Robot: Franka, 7 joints.
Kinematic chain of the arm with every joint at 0, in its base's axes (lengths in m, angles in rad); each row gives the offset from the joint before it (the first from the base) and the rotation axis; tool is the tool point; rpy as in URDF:
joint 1: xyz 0 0 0.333 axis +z
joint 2: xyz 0 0 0 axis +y
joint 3: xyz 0 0 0.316 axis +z
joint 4: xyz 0.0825 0 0 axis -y
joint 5: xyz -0.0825 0 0.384 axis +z
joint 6: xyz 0 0 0 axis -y
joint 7: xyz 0.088 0 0 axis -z
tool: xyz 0 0 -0.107 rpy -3.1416 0 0
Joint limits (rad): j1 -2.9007..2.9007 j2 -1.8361..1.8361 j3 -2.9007..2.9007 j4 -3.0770..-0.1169 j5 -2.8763..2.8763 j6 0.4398..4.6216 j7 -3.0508..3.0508
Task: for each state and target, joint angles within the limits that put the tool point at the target. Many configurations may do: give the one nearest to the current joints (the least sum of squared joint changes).
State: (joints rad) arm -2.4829 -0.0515 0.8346 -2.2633 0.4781 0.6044 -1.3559
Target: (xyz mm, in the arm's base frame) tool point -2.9 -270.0 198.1
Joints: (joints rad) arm -2.4221 0.5360 0.5749 -2.4616 0.3496 0.9936 -1.3559
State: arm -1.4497 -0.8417 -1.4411 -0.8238 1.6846 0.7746 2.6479
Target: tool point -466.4 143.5 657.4
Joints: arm -1.3096 -0.9338 -1.6170 -1.4836 1.3672 0.4964 2.6479
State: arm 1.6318 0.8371 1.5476 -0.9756 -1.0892 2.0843 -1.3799
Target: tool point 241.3 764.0 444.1
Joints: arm 0.8080 1.1032 1.1731 -0.8175 -1.1176 1.8516 -1.3799
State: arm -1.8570 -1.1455 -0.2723 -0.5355 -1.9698 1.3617 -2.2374
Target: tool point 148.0 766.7 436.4
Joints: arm -1.9371 -1.4912 -0.3291 -0.3057 -2.0104 1.2809 -2.2374
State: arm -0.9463 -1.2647 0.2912 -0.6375 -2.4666 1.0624 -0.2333
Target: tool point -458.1 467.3 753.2
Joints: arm -0.8560 -1.2426 0.2666 -0.6317 -2.4476 1.0351 -0.2333
